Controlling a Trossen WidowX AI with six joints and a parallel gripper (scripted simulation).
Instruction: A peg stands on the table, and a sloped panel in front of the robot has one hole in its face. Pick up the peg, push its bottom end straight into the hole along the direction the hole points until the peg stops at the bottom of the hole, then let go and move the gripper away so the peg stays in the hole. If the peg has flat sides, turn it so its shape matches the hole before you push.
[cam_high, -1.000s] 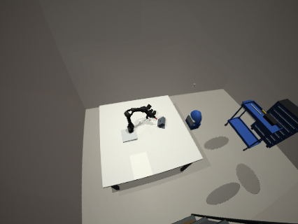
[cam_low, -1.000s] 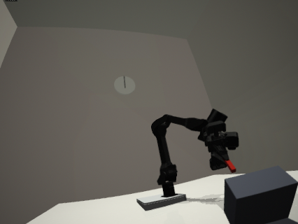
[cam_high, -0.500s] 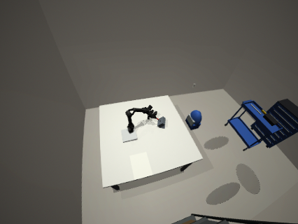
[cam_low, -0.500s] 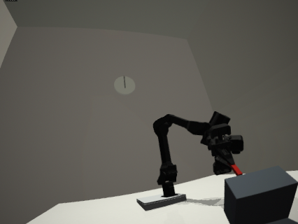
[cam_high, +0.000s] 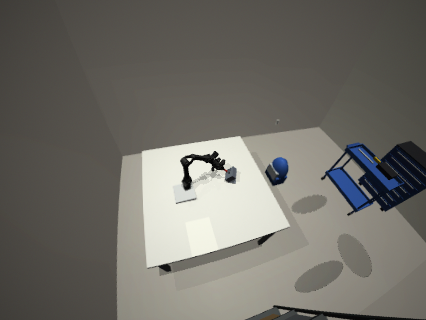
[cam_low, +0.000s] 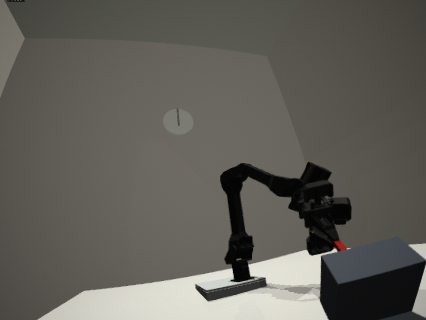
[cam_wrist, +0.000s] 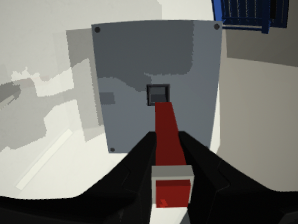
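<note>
The dark grey sloped panel is 7 cm ahead of my gripper tip, 4 cm to the right of it and 6 cm below it. From my gripper tip the other things lie so: red peg (1 cm behind, 1 cm to the left, 1 cm above).
</note>
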